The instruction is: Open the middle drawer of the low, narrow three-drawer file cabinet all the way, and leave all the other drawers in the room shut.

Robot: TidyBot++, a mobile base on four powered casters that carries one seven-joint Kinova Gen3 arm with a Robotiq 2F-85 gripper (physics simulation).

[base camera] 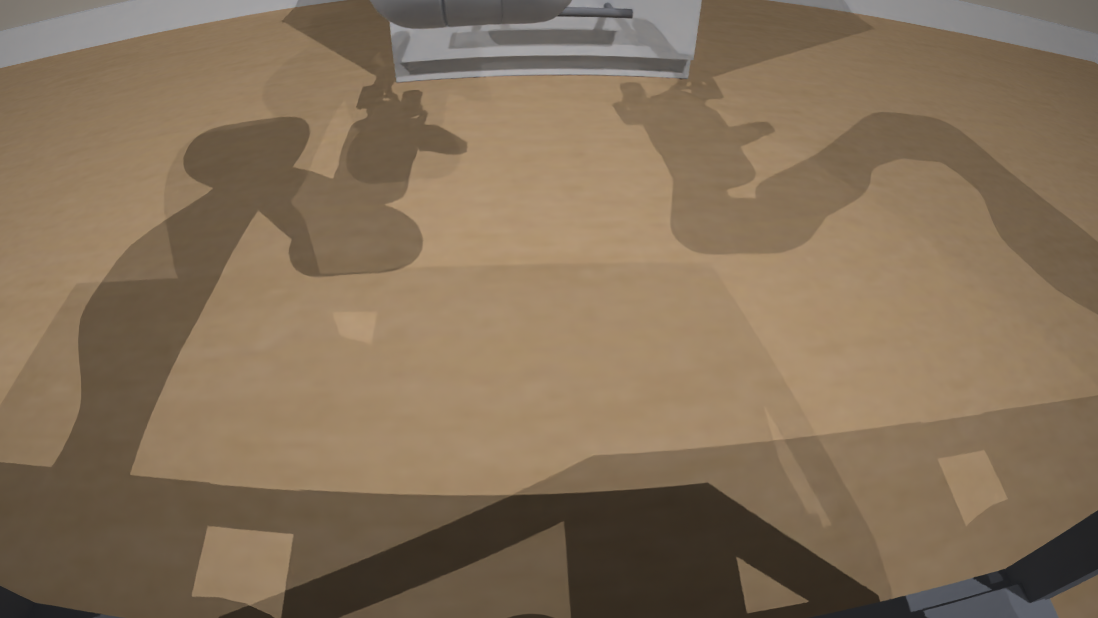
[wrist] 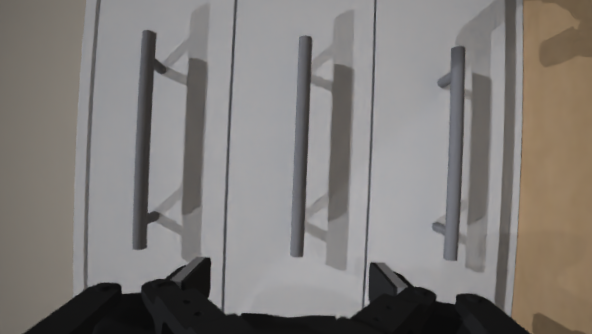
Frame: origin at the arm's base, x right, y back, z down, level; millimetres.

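Seen in the pictures: gripper, fingertip midpoint: (wrist: 289, 278).
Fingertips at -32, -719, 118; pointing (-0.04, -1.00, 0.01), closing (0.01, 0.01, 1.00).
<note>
A point is followed by its place in that frame, as x, y, z.
The white three-drawer file cabinet (base camera: 545, 69) @(45, -898, 387) (wrist: 265, 150) @(40, -879, 88) fills most of the wrist view, turned sideways, with its top edge to the left. Its drawer fronts look flush and shut. The middle drawer's grey bar handle (wrist: 301, 145) @(45, -841, 125) runs up and down at the centre. The top drawer's handle (wrist: 144, 140) @(44, -843, -26) is to its left and the bottom drawer's handle (wrist: 454, 152) @(45, -843, 276) (base camera: 595, 12) @(103, -843, 279) to its right. My gripper (wrist: 289, 278) @(-32, -719, 118) is open and empty, its fingertips on either side of the middle handle's line, seen below that handle's lower end. The distance to the front is unclear.
The wall (wrist: 40, 150) @(28, -1444, -676) shows beyond the cabinet's top edge, and wooden floor (base camera: 537, 345) @(15, -401, 396) (wrist: 555, 175) @(27, -851, 396) lies in front of it. A grey arm link (base camera: 472, 9) @(-18, -374, 133) hides part of the bottom drawer in the base view. Arm shadows fall across the floor.
</note>
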